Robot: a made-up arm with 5 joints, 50 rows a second.
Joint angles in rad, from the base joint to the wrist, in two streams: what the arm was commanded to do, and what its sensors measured. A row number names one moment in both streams.
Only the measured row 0 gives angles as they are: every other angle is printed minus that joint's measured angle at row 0.
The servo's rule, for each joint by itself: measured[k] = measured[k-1] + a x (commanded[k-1-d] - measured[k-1]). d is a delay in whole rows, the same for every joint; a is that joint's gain. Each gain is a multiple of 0.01, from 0.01 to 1. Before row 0 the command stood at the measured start. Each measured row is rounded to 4 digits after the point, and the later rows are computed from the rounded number. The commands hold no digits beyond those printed.
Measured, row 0:
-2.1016, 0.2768, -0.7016, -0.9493, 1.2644
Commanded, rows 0 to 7:
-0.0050, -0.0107, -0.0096, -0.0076, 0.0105
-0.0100, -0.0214, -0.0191, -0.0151, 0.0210
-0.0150, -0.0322, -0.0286, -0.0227, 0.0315
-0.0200, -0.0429, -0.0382, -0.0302, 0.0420
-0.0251, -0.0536, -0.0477, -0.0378, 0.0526
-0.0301, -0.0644, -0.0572, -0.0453, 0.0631
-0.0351, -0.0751, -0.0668, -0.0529, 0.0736
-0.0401, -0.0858, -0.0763, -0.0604, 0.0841
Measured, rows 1 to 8:
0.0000, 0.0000, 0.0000, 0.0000, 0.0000
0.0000, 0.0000, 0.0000, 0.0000, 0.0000
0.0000, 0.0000, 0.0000, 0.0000, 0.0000
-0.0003, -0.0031, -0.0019, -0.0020, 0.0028
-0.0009, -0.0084, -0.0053, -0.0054, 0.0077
-0.0017, -0.0153, -0.0100, -0.0099, 0.0141
-0.0028, -0.0233, -0.0156, -0.0152, 0.0216
-0.0041, -0.0321, -0.0220, -0.0211, 0.0300
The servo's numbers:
d 3
a 0.06 0.29 0.20 0.26 0.27

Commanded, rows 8 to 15:
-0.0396, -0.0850, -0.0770, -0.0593, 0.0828
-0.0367, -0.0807, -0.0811, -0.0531, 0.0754
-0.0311, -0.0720, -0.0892, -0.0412, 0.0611
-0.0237, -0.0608, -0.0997, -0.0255, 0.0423
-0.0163, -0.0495, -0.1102, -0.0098, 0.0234
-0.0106, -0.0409, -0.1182, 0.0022, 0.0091
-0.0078, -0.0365, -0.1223, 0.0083, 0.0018
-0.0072, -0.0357, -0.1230, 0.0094, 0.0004
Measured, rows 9 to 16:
-0.0057, -0.0415, -0.0290, -0.0274, 0.0389
-0.0075, -0.0512, -0.0366, -0.0340, 0.0483
-0.0095, -0.0612, -0.0445, -0.0409, 0.0580
-0.0113, -0.0681, -0.0510, -0.0457, 0.0647
-0.0128, -0.0718, -0.0570, -0.0476, 0.0676
-0.0139, -0.0719, -0.0634, -0.0459, 0.0658
-0.0145, -0.0687, -0.0707, -0.0406, 0.0595
-0.0146, -0.0631, -0.0786, -0.0326, 0.0498

